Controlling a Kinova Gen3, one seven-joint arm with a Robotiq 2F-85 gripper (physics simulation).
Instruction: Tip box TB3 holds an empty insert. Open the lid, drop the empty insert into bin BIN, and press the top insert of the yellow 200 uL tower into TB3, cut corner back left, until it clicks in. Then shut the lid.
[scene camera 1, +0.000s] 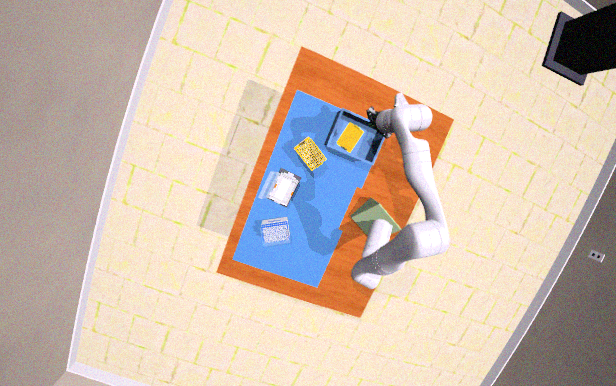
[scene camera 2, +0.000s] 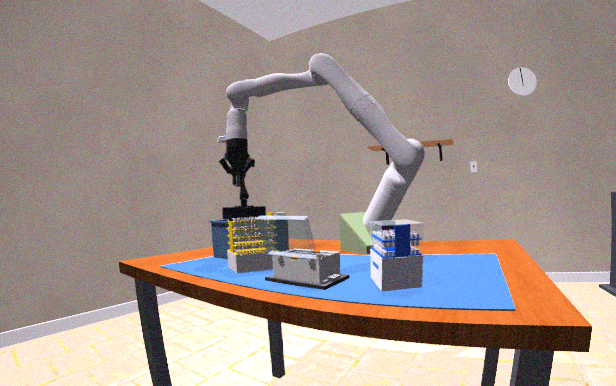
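Observation:
Tip box TB3 (scene camera 1: 283, 188) (scene camera 2: 305, 270) stands on the blue mat with its clear lid (scene camera 1: 268, 185) (scene camera 2: 300, 232) open, tilted up. Its inside looks pale from above. The yellow tower (scene camera 1: 310, 153) (scene camera 2: 248, 240) stands beside it, a stack of several yellow inserts with tips on a grey base. The blue bin BIN (scene camera 1: 332, 149) (scene camera 2: 219, 240) is beyond the tower. A flat yellow insert (scene camera 1: 350, 137) lies inside the bin. My gripper (scene camera 1: 372, 116) (scene camera 2: 238, 182) is shut and empty, pointing down above the bin's far side. In scene camera 1 the wrist hides most of it.
A white and blue tip tower (scene camera 1: 275, 231) (scene camera 2: 397, 257) with a clear cover stands on TB3's other side. A green wedge (scene camera 1: 367, 215) (scene camera 2: 354, 232) is by the arm's base. A black object (scene camera 2: 243, 212) shows behind the bin in scene camera 2.

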